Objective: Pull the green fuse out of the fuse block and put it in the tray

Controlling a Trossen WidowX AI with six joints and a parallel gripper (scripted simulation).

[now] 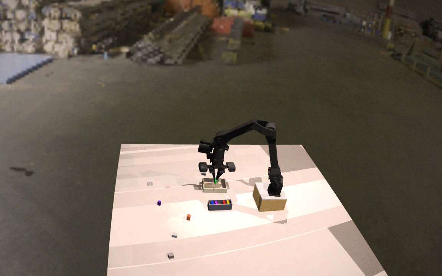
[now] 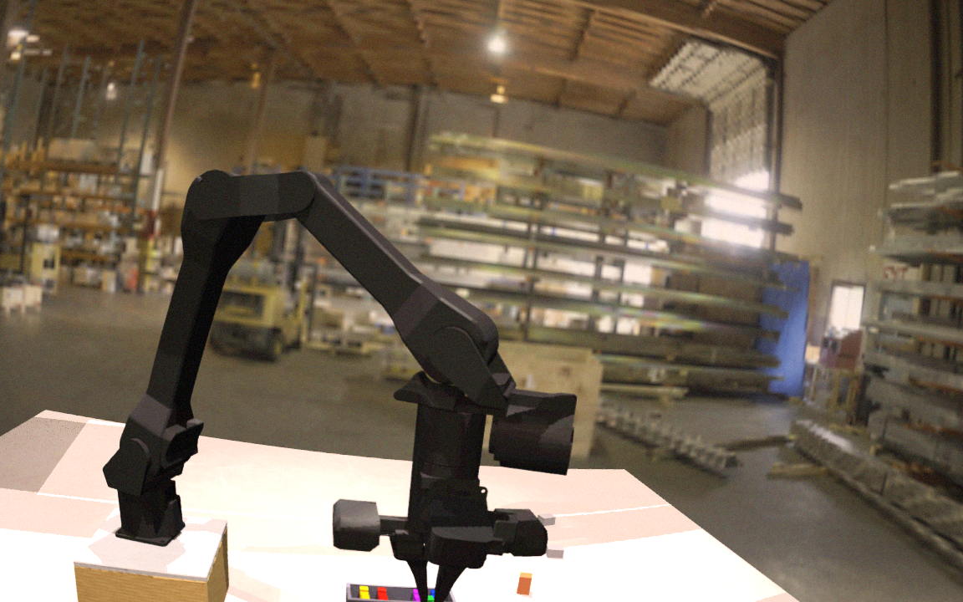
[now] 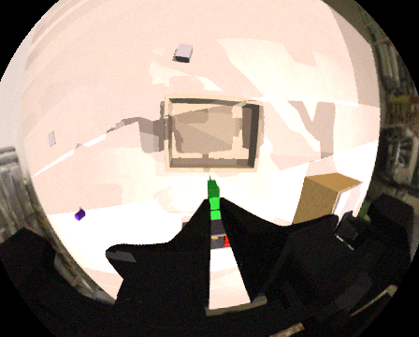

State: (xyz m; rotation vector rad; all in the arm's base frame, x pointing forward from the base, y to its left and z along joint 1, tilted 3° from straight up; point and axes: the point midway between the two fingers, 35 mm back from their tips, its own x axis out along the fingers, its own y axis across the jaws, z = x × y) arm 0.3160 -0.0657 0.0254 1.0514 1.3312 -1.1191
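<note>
My gripper tip is 60 mm to the left of the beige tray and 90 mm above it. From my gripper tip the other things lie so: green fuse 10 mm below.
</note>
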